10 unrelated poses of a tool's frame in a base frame.
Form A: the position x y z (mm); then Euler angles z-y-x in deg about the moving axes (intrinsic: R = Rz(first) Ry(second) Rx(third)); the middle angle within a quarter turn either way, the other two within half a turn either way.
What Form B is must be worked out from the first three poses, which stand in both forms.
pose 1, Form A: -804.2 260.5 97.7 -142.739 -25.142 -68.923
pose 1, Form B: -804.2 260.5 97.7 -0.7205 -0.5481 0.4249 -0.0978 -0.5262 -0.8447
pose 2, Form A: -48.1 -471.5 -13.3 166.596 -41.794 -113.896
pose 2, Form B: -48.1 -471.5 -13.3 -0.7252 0.1728 0.6665 -0.4988 0.5353 -0.6816
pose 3, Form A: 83.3 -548.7 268.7 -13.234 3.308 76.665
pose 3, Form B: 83.3 -548.7 268.7 0.9718 -0.2285 -0.0577 0.1075 0.2117 0.9714
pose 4, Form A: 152.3 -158.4 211.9 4.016 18.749 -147.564
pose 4, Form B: 152.3 -158.4 211.9 0.9446 0.0663 -0.3214 -0.1129 -0.8540 -0.5079
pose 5, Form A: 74.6 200.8 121.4 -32.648 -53.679 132.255
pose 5, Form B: 74.6 200.8 121.4 0.4987 -0.3195 0.8057 -0.8649 -0.2445 0.4384
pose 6, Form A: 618.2 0.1 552.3 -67.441 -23.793 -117.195
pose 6, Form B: 618.2 0.1 552.3 0.3510 -0.8450 0.4034 -0.2844 -0.5067 -0.8139
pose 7, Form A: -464.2 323.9 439.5 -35.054 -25.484 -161.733
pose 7, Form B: -464.2 323.9 439.5 0.7390 -0.5185 0.4303 -0.4350 -0.8548 -0.2829
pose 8, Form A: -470.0 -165.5 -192.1 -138.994 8.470 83.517
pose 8, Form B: -470.0 -165.5 -192.1 -0.7464 -0.6490 -0.1473 -0.0364 -0.1812 0.9828
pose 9, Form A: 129.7 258.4 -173.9 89.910 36.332 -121.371
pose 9, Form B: 129.7 258.4 -173.9 0.0013 0.8056 -0.5925 0.5198 -0.5067 -0.6878
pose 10, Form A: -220.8 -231.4 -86.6 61.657 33.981 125.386
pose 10, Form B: -220.8 -231.4 -86.6 0.3937 0.7298 -0.5589 0.7260 0.1261 0.6760
